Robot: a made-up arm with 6 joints. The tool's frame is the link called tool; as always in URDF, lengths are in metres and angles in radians.
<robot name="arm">
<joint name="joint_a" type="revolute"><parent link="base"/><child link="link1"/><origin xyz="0.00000 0.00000 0.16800" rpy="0.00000 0.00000 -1.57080"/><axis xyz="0 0 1"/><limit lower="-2.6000" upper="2.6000"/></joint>
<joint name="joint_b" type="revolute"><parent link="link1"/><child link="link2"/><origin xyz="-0.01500 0.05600 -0.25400" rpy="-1.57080 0.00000 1.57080"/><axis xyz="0 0 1"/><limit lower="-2.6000" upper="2.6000"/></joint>
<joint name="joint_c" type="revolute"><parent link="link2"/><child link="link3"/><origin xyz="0.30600 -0.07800 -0.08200" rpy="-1.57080 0.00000 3.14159"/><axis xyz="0 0 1"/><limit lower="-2.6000" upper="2.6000"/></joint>
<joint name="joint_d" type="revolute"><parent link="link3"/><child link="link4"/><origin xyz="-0.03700 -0.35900 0.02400" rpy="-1.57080 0.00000 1.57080"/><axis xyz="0 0 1"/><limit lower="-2.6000" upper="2.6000"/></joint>
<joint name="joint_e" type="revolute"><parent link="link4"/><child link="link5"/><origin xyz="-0.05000 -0.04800 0.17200" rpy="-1.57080 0.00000 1.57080"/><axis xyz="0 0 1"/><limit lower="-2.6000" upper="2.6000"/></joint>
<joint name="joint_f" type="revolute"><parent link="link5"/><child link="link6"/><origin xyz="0.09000 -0.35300 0.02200" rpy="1.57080 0.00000 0.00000"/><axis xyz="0 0 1"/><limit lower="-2.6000" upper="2.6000"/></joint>
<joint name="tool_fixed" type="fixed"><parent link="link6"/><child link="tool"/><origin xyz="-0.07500 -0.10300 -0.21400" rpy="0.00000 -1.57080 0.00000"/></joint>
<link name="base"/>
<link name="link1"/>
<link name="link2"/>
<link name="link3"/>
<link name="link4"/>
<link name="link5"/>
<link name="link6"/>
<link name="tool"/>
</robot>
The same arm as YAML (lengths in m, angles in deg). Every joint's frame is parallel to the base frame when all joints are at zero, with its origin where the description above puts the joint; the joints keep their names.
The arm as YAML. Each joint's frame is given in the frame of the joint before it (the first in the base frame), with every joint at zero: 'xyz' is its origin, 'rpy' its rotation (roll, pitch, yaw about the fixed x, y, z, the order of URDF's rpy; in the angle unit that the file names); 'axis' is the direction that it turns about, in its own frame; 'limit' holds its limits. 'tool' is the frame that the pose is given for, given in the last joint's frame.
units:
  length: m
  angle: deg
joints:
  - name: joint_a
    type: revolute
    origin:
      xyz: [0.0, 0.0, 0.168]
      rpy: [0.0, 0.0, 0.0]
    axis: "+z"
    limit:
      lower: -148.97
      upper: 148.97
  - name: joint_b
    type: revolute
    origin:
      xyz: [0.056, 0.015, -0.254]
      rpy: [0.0, 0.0, 0.0]
    axis: "+y"
    limit:
      lower: -148.97
      upper: 148.97
  - name: joint_c
    type: revolute
    origin:
      xyz: [0.306, -0.082, 0.078]
      rpy: [0.0, 0.0, 0.0]
    axis: "+z"
    limit:
      lower: -148.97
      upper: 148.97
  - name: joint_d
    type: revolute
    origin:
      xyz: [0.037, 0.359, 0.024]
      rpy: [0.0, 0.0, 0.0]
    axis: "+x"
    limit:
      lower: -148.97
      upper: 148.97
  - name: joint_e
    type: revolute
    origin:
      xyz: [0.172, 0.05, 0.048]
      rpy: [0.0, 0.0, 0.0]
    axis: "+y"
    limit:
      lower: -148.97
      upper: 148.97
  - name: joint_f
    type: revolute
    origin:
      xyz: [0.353, 0.022, -0.09]
      rpy: [0.0, 0.0, 0.0]
    axis: "+x"
    limit:
      lower: -148.97
      upper: 148.97
tool:
  origin:
    xyz: [-0.214, -0.103, 0.075]
    rpy: [0.0, 0.0, 0.0]

